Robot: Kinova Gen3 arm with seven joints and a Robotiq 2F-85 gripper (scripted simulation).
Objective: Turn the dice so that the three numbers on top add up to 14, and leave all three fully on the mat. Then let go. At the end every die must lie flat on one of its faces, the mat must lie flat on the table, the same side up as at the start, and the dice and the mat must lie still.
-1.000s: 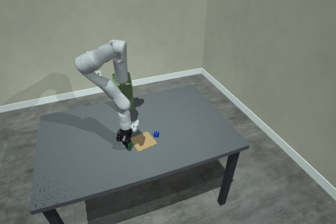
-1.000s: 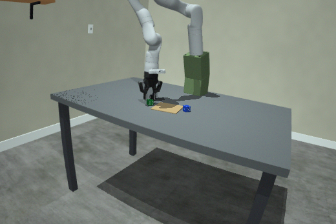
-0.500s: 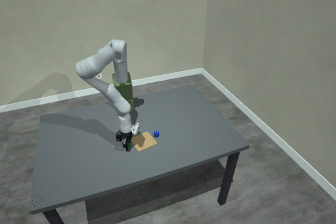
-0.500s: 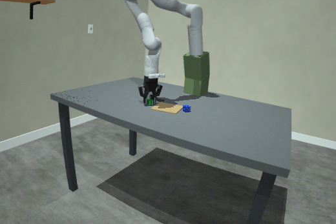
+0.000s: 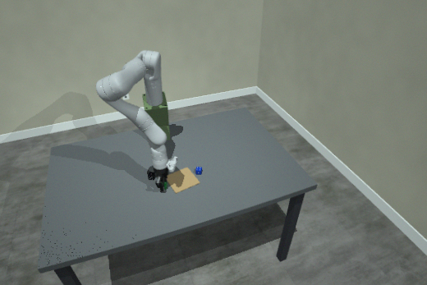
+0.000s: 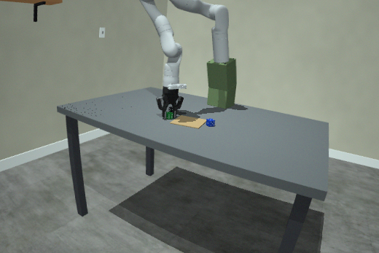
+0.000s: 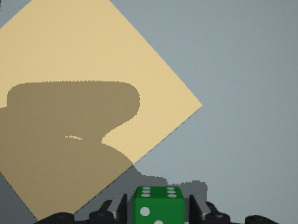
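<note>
The green die is right at my hand. Also, from my hand: tan mat 100 mm to the left, 20 mm below, 20 mm behind; then black die 90 mm behind, 40 mm to the right; then blue die 200 mm to the left, 40 mm behind.
</note>
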